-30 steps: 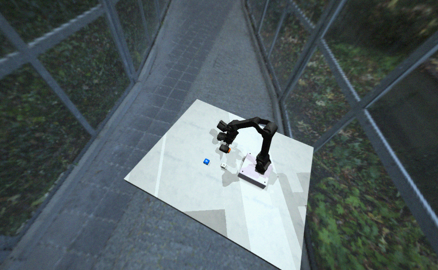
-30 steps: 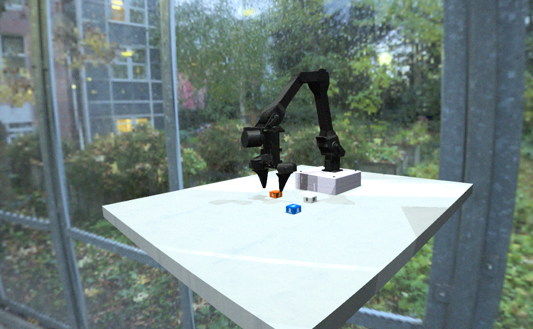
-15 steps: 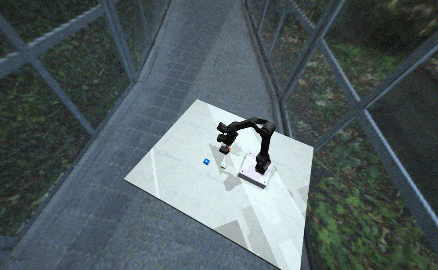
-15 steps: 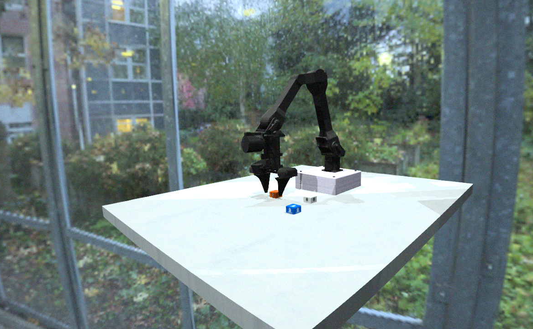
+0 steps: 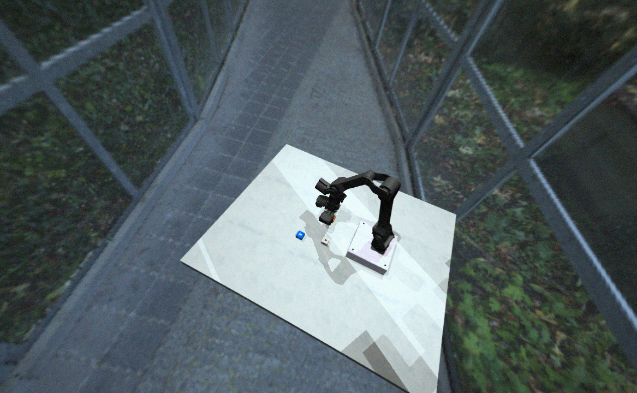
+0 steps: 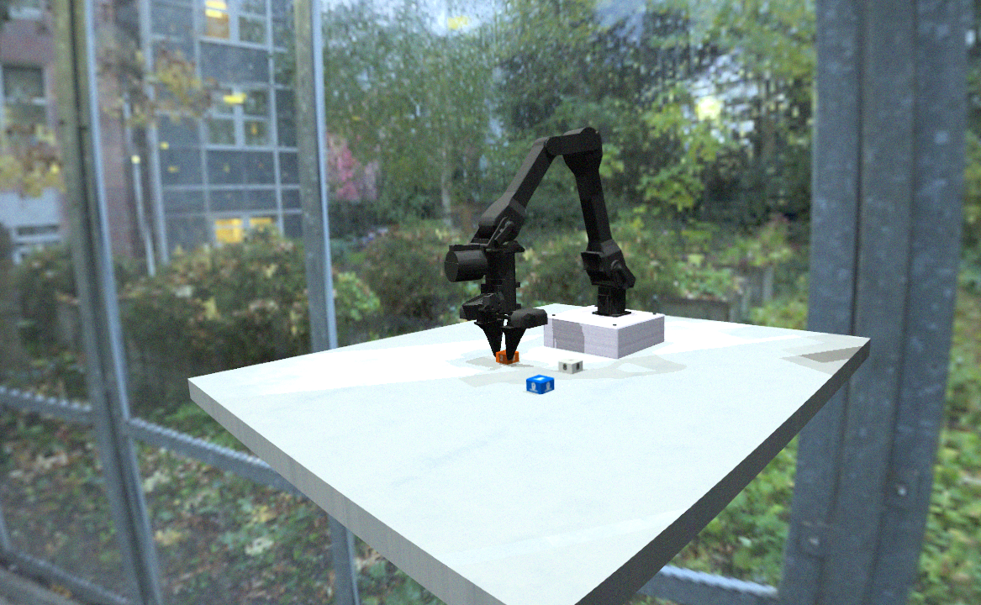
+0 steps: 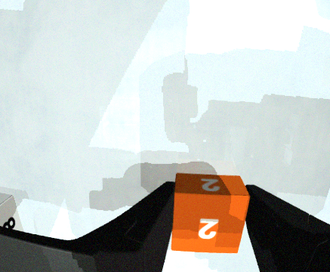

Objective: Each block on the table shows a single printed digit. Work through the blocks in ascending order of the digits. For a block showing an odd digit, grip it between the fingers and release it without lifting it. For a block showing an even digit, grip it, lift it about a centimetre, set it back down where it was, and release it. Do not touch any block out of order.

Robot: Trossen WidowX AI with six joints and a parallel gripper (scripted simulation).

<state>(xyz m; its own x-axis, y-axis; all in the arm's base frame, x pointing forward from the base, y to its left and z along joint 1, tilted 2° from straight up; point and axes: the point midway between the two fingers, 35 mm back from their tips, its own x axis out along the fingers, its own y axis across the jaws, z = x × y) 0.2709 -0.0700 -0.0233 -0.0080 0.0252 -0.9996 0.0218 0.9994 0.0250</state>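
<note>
Right now the white block is 14 cm to the left of my gripper tip and 3 cm behind it. The rest, counted from my gripper tip: blue block 17 cm to the left, 9 cm ahead; orange block 1 cm behind.
</note>
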